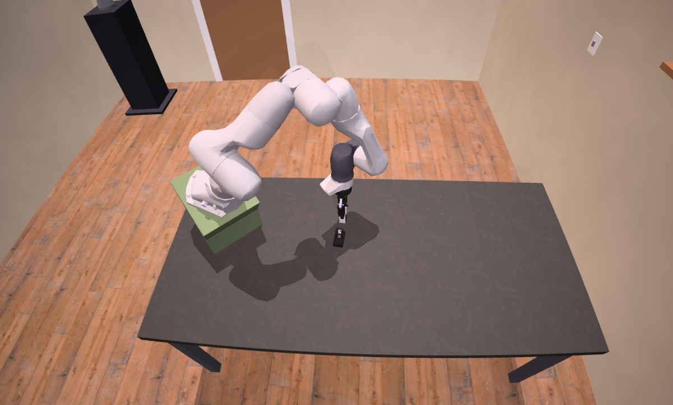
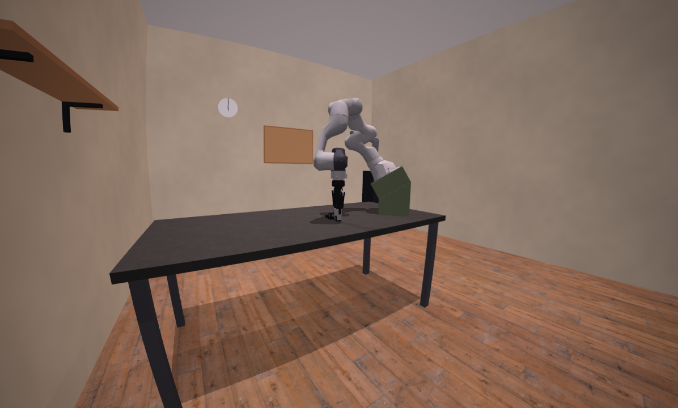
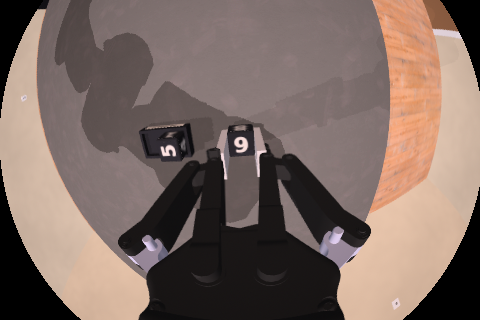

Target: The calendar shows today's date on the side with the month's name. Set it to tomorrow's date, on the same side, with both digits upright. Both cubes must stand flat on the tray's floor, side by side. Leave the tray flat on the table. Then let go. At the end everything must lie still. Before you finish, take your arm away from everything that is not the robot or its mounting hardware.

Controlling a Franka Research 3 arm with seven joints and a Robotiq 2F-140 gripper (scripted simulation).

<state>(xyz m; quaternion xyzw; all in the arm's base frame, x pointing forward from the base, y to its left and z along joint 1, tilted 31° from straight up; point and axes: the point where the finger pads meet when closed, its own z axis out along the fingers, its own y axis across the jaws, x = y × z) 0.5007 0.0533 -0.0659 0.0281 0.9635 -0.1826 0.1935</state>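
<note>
Now: the dark date cube 30 mm below my hand. Round my hand: black tray (20 mm behind, 100 mm to the right, 40 mm below).
</note>
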